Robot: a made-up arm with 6 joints.
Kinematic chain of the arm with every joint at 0, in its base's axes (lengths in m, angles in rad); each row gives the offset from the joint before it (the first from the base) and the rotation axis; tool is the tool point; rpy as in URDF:
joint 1: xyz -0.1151 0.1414 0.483 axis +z
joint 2: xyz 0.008 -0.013 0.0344 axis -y
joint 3: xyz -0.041 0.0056 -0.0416 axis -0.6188 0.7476 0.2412
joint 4: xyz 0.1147 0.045 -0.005 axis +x
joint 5: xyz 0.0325 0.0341 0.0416 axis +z
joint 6: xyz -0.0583 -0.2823 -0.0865 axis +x
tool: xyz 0.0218 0.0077 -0.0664 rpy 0 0 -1.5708
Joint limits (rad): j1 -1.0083..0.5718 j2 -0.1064..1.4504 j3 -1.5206..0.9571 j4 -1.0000..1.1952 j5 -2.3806..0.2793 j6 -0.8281..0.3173
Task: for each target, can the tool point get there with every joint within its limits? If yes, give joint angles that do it. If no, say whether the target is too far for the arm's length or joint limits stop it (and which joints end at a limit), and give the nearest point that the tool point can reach.
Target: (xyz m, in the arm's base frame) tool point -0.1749 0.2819 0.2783
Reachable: yes | joints -0.1170 0.7673 0.2685 0.2661 -1.6488 -0.5561
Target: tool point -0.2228 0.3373 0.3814
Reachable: yes | joints -0.0121 0.2065 -0.3271 0.3357 -1.6801 -0.2041
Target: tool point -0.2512 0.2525 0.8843
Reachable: no: joint limits stop it (at a limit: joint 2, joint 4, joint 5, joint 6) | nearest point -0.2789 0.2751 0.7619 | short by 0.128 m
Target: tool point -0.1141 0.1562 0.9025
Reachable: no: joint limits stop it (at a limit: joint 2, joint 5, joint 6) | nearest point -0.1138 0.1605 0.8385 | short by 0.064 m
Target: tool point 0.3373 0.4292 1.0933
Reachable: no: too far | nearest point 0.1162 0.2885 0.7589 | short by 0.425 m
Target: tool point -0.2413 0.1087 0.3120
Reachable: yes | joints 0.4533 0.3787 0.2134 0.2715 -1.2606 -0.2518
